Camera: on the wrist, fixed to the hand. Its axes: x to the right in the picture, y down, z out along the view.
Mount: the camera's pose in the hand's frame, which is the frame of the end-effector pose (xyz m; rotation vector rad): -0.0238 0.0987 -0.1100 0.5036 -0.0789 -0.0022
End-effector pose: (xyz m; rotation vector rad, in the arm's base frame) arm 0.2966 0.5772 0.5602 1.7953 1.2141 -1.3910
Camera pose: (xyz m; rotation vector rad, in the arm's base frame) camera 0.4323 0.6196 0.6070 2.0347 0.8724 -1.8724
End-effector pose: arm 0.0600 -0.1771 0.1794 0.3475 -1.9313 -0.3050
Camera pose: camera 0.1609 -0.0823 0.2363 0.6738 -2.0712 0.1775
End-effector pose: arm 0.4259 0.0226 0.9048 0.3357 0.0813 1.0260
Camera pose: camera 0.3077 0.0749 0.8294 0.8329 0.2707 0.9806
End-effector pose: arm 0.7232 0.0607 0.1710 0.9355 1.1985 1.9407
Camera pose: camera 0.6275 -0.0431 0.2207 1.2453 1.6773 1.6061
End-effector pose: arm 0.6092 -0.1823 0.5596 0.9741 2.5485 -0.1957
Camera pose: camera 0.6558 -0.0935 0.6708 1.1072 2.4738 -0.8906
